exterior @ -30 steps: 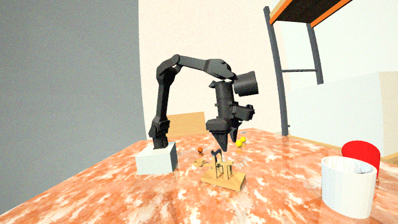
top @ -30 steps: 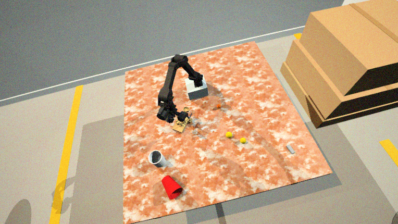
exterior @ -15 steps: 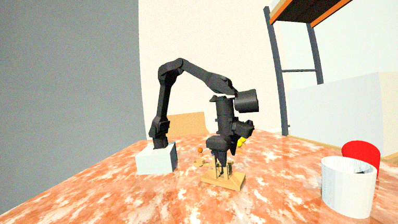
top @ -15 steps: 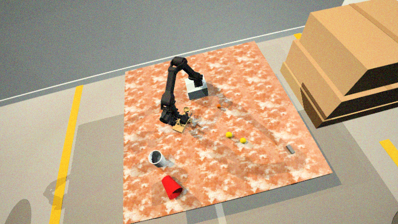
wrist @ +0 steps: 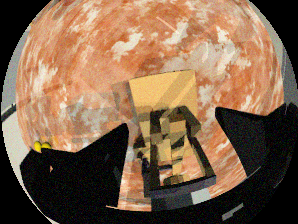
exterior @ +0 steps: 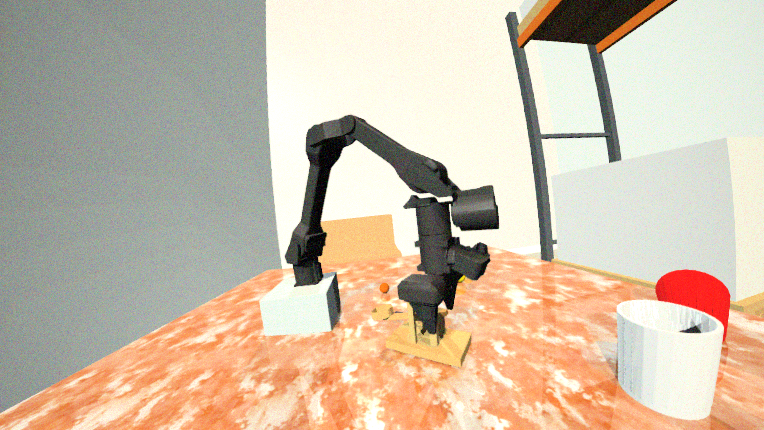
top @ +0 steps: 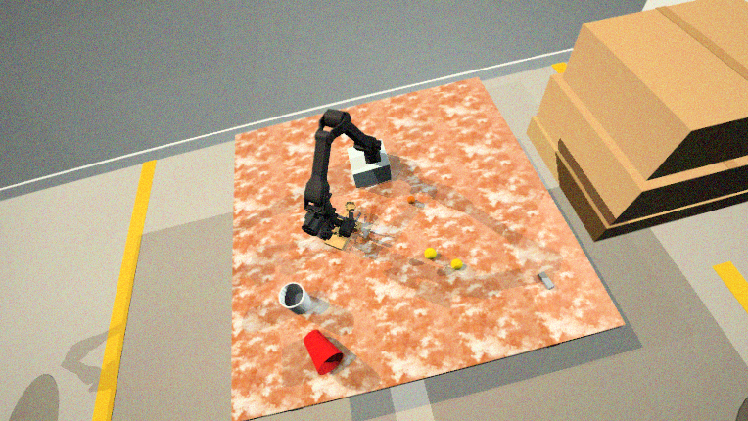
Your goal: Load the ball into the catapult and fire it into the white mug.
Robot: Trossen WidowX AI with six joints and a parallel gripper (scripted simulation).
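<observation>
Now: gripper tip 320 mm to the right of the orange ball, 100 mm past it and 40 mm above it. Also, from my gripper tip: white mug 230 mm ahead, 160 mm to the right, 30 mm below; then small grey block 710 mm to the left, 320 mm ahead, 50 mm below; then wooden catapult 50 mm to the left, 50 mm behind.
</observation>
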